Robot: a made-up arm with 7 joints.
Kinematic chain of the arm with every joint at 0, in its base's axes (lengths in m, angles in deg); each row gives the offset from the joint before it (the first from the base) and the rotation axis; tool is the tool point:
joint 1: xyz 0 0 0.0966 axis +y
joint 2: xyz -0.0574 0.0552 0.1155 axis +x
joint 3: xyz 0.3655 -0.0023 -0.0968 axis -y
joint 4: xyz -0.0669 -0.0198 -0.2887 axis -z
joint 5: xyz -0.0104 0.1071 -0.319 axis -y
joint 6: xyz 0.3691 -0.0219 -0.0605 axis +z
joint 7: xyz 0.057 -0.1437 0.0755 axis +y
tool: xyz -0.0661 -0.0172 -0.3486
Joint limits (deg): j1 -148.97..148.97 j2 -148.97..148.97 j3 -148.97..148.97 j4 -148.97..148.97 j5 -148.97..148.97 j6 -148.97..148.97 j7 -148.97..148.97
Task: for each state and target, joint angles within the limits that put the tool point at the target. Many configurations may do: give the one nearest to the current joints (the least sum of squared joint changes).
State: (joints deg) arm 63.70 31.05 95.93 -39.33 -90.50 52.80 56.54
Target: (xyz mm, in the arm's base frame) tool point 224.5 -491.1 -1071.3
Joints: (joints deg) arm 89.18 47.73 125.35 -44.47 -93.44 70.11 53.56
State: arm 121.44 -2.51 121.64 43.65 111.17 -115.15 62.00
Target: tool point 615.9 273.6 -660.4
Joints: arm 91.94 34.23 131.53 50.14 148.97 -103.96 101.29
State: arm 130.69 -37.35 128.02 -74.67 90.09 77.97 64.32
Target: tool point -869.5 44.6 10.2
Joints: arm 144.44 -66.76 104.35 -115.87 46.77 90.10 27.06
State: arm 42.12 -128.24 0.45 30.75 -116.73 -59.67 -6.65
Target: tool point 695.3 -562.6 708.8
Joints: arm 45.54 -145.95 14.15 24.21 -102.67 -52.99 -18.14
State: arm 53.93 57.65 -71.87 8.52 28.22 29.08 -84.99
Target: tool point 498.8 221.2 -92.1
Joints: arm 34.69 59.56 -68.19 1.60 73.27 26.28 -105.78
